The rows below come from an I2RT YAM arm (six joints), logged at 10 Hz.
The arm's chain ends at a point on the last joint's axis. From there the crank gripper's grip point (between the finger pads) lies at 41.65 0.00 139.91 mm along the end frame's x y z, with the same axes.
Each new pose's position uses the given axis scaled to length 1; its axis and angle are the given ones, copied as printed.
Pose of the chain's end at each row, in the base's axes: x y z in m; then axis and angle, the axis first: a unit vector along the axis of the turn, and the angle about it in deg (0 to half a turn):
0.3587 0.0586 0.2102 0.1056 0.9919 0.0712 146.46
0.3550 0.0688 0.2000 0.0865 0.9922 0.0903 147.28
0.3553 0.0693 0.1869 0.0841 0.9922 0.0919 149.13
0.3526 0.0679 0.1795 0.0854 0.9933 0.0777 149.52
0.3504 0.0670 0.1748 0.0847 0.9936 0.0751 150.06
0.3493 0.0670 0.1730 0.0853 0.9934 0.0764 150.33
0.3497 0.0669 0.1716 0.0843 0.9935 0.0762 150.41
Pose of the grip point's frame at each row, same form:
0.4034 0.0782 0.0726 0.1056 0.9919 0.0712 146.46
0.3976 0.0940 0.0627 0.0865 0.9922 0.0903 147.28
0.3933 0.0954 0.0484 0.0841 0.9922 0.0919 149.13
0.3895 0.0902 0.0400 0.0854 0.9933 0.0777 149.52
0.3859 0.0887 0.0349 0.0847 0.9936 0.0751 150.06
0.3842 0.0891 0.0330 0.0853 0.9934 0.0764 150.33
0.3844 0.0890 0.0315 0.0843 0.9935 0.0762 150.41

